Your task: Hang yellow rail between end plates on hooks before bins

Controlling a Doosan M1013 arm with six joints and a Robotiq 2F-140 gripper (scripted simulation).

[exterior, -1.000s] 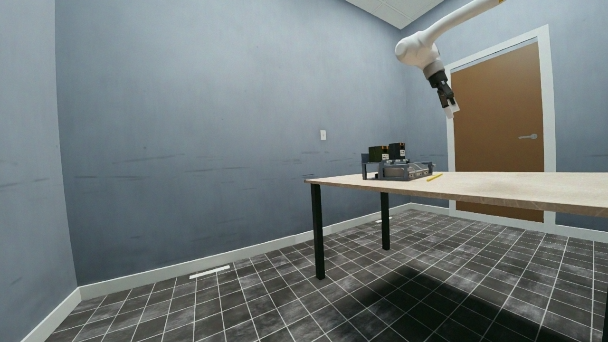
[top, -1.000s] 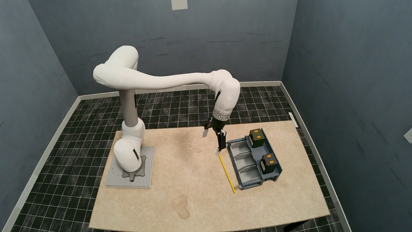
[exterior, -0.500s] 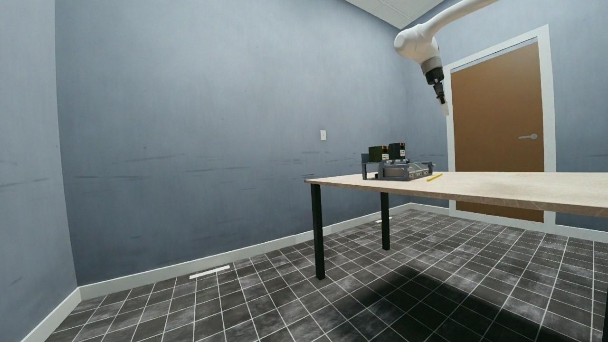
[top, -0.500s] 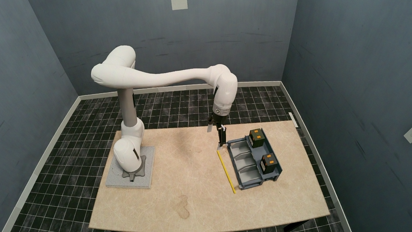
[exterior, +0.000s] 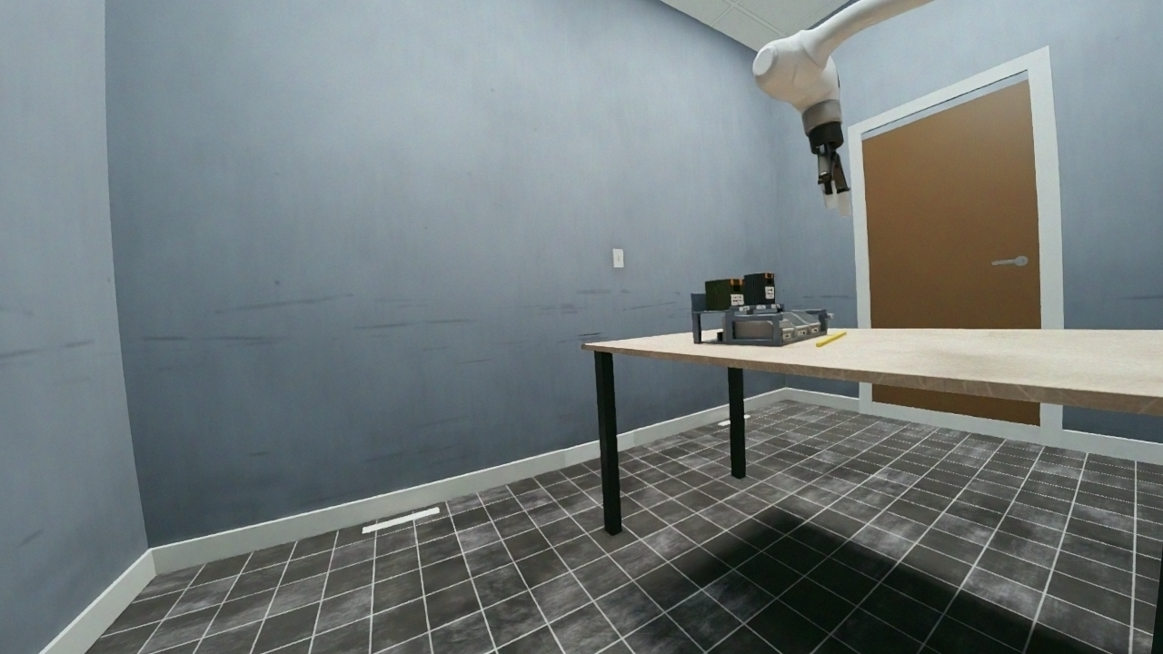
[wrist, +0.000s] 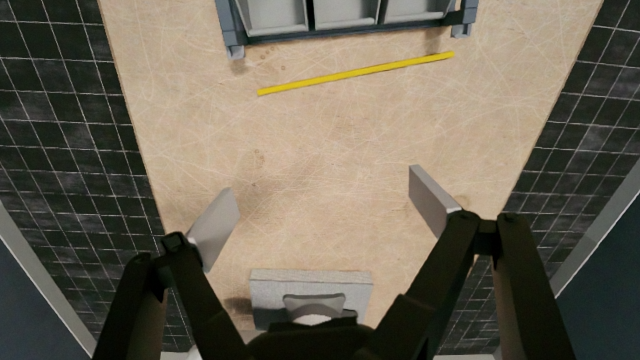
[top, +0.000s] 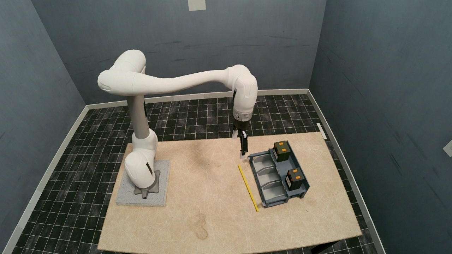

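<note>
Right now my hand is 35 cm above the yellow rail, 7 cm to the left of it and 5 cm short of it.
</note>
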